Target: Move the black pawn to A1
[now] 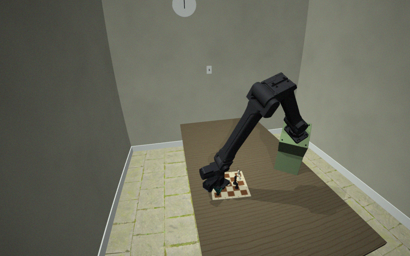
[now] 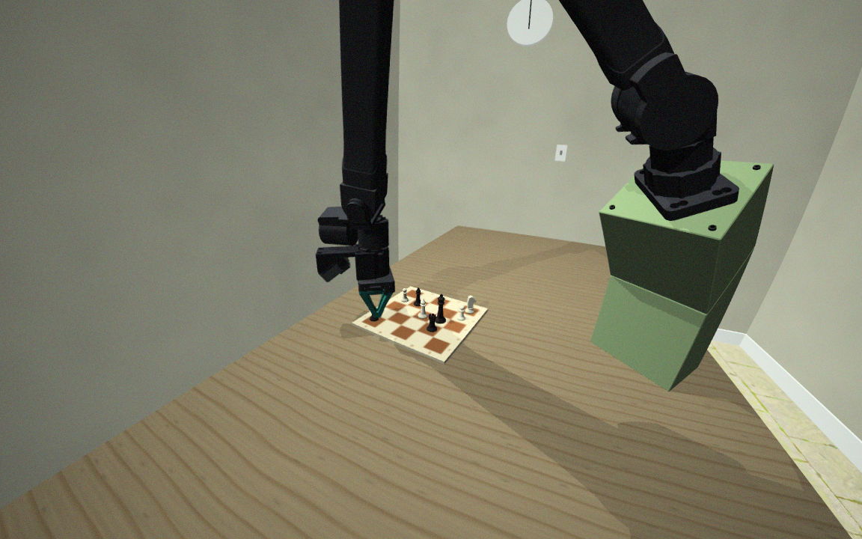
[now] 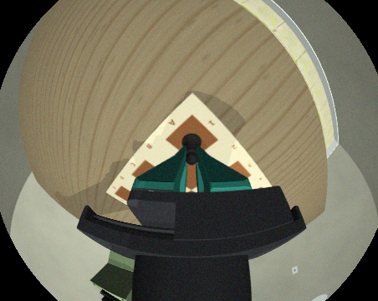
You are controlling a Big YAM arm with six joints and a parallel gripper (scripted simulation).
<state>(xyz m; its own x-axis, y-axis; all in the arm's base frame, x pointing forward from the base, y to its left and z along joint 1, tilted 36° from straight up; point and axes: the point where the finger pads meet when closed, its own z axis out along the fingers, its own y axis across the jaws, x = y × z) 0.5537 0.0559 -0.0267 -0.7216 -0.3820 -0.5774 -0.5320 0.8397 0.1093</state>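
The black pawn lies 1 cm ahead of my hand. The rest, counted from my hand: chessboard: 8 cm behind, 6 cm to the right, 2 cm below; then white chess piece: 8 cm behind, 6 cm to the right.
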